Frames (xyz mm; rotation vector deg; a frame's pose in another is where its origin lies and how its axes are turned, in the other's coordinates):
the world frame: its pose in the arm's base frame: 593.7 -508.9 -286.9 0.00 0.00 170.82
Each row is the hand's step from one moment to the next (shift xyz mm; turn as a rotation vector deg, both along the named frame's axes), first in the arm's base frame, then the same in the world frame.
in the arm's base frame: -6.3 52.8 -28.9 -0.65 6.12 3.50
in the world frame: 14.6 -51.1 -28.9 1.62 -5.94 3.50
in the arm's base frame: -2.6 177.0 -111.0 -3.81 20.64 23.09
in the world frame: 30.8 -174.3 -111.0 7.05 -19.77 23.09
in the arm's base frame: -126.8 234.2 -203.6 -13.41 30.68 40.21
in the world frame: 162.5 -211.0 -203.6 18.13 -28.15 40.21
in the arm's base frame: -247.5 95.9 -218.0 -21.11 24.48 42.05
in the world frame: 259.6 -55.2 -218.0 24.75 -20.80 42.05
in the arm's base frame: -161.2 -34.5 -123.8 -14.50 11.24 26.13
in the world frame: 153.6 59.8 -123.8 16.11 -8.78 26.13
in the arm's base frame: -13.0 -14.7 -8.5 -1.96 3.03 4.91
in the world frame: 10.5 16.6 -8.5 2.42 -2.68 4.91
